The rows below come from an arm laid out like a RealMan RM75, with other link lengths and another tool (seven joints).
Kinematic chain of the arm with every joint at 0, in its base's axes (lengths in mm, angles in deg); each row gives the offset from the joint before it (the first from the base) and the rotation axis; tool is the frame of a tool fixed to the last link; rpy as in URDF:
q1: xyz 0 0 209.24 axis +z
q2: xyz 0 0 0 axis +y
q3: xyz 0 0 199.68 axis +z
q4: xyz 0 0 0 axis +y
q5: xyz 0 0 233.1 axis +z
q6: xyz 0 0 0 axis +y
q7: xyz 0 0 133.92 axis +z
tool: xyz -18 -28 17 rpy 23.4 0 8.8
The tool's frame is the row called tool.
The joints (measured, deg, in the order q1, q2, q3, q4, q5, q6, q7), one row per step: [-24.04, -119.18, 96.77, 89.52, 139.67, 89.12, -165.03]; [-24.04, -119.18, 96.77, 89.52, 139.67, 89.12, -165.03]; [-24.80, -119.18, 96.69, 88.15, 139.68, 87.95, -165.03]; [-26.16, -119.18, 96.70, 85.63, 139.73, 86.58, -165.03]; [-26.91, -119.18, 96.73, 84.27, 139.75, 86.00, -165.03]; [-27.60, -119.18, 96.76, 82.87, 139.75, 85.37, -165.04]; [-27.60, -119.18, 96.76, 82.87, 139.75, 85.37, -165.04]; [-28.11, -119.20, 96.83, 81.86, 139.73, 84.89, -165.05]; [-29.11, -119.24, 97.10, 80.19, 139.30, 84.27, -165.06]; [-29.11, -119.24, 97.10, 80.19, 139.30, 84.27, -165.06]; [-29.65, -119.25, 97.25, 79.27, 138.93, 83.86, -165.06]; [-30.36, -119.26, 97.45, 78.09, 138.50, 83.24, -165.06]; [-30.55, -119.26, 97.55, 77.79, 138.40, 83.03, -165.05]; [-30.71, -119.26, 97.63, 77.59, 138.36, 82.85, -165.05]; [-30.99, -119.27, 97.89, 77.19, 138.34, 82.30, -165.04]
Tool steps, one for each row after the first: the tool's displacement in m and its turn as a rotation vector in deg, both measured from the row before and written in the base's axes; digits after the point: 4 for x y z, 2 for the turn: [0.0000, 0.0000, 0.0000, 0.00, 0.00, 0.00]; [-0.0006, 0.0038, -0.0025, 0.49, -0.13, 0.06]; [-0.0022, 0.0046, -0.0046, 0.16, 0.22, 0.33]; [-0.0013, 0.0020, -0.0025, -0.06, 0.21, 0.21]; [-0.0017, 0.0019, -0.0025, -0.03, 0.19, 0.29]; [0.0000, 0.0000, 0.0000, 0.00, 0.00, 0.00]; [-0.0010, 0.0012, -0.0021, -0.05, 0.11, 0.17]; [-0.0001, 0.0012, -0.0044, -0.50, -0.02, 0.18]; [0.0000, 0.0000, 0.0000, 0.00, 0.00, 0.00]; [0.0001, 0.0006, -0.0026, -0.26, -0.14, 0.11]; [0.0002, 0.0011, -0.0032, -0.23, -0.16, 0.09]; [0.0002, 0.0003, -0.0010, -0.05, -0.03, -0.04]; [0.0003, 0.0004, -0.0007, 0.00, -0.01, -0.08]; [0.0005, 0.0009, -0.0016, 0.10, -0.01, -0.26]
